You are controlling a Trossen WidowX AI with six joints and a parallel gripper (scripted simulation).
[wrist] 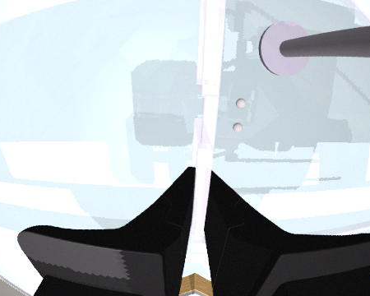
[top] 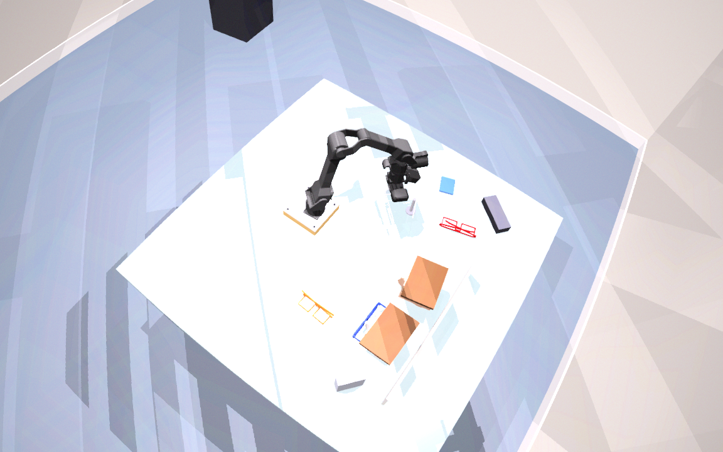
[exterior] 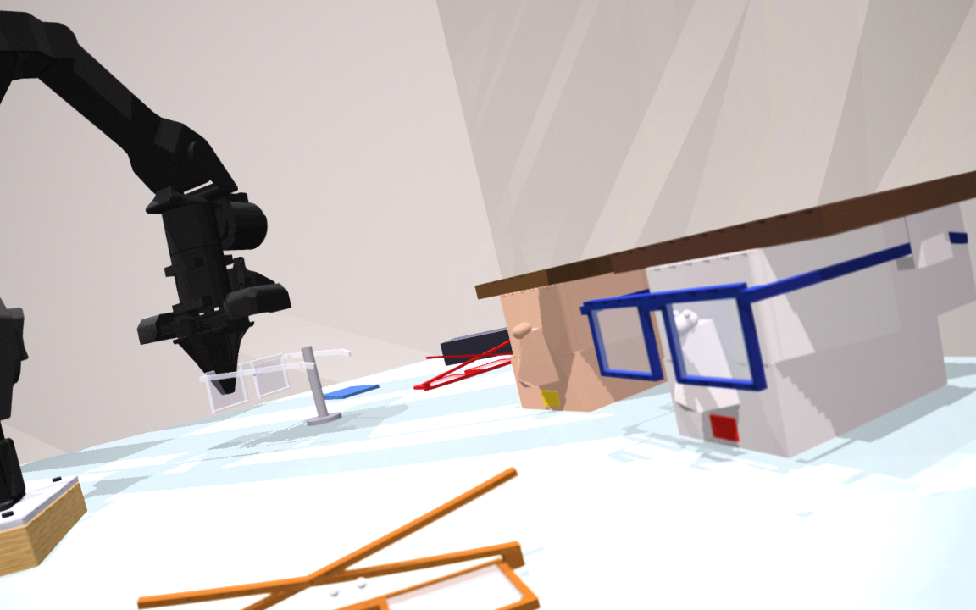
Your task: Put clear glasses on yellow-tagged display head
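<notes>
Right now my gripper tip is 10 cm short of the white post and 3 cm above it. Round my gripper tip: tan display head: 25 cm ahead, 30 cm to the right; then dark case: 41 cm ahead, 17 cm to the left, 4 cm below; then blue card: 17 cm ahead, 20 cm to the left, 5 cm below.
</notes>
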